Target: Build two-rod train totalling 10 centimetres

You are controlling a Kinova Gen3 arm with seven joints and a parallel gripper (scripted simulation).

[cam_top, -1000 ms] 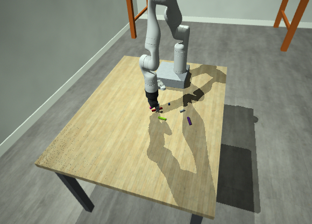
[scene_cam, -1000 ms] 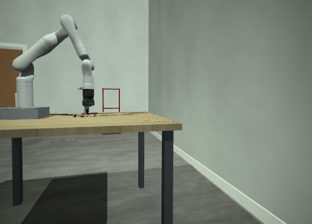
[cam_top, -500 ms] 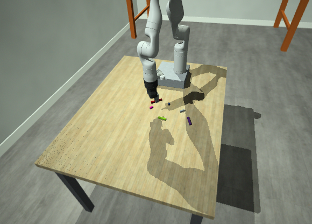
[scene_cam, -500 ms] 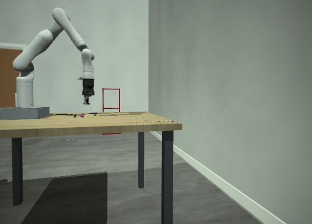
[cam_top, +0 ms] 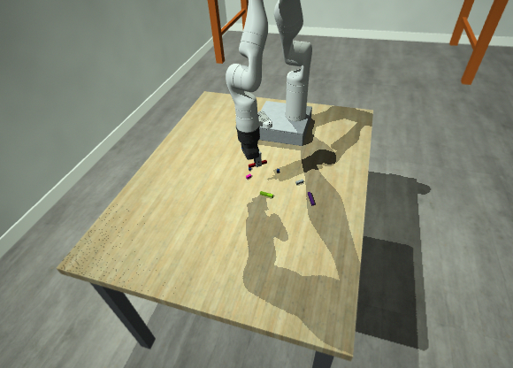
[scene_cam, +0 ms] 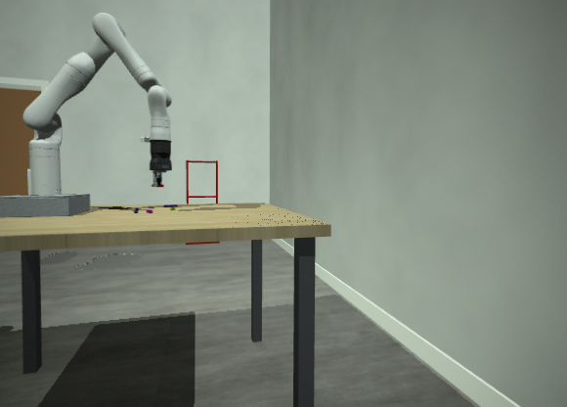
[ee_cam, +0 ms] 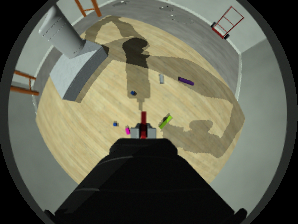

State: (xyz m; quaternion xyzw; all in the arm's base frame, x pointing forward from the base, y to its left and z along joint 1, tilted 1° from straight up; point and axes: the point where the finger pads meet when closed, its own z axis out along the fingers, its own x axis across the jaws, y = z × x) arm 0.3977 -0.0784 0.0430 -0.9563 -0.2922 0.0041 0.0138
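The grey rod is 40 mm behind my hand, 150 mm to the left of it and 110 mm below it. Also, from my hand: lime rod 60 mm ahead, 40 mm to the left, 110 mm below; then magenta rod 30 mm behind, 50 mm to the right, 110 mm below; then red rod 10 mm below.
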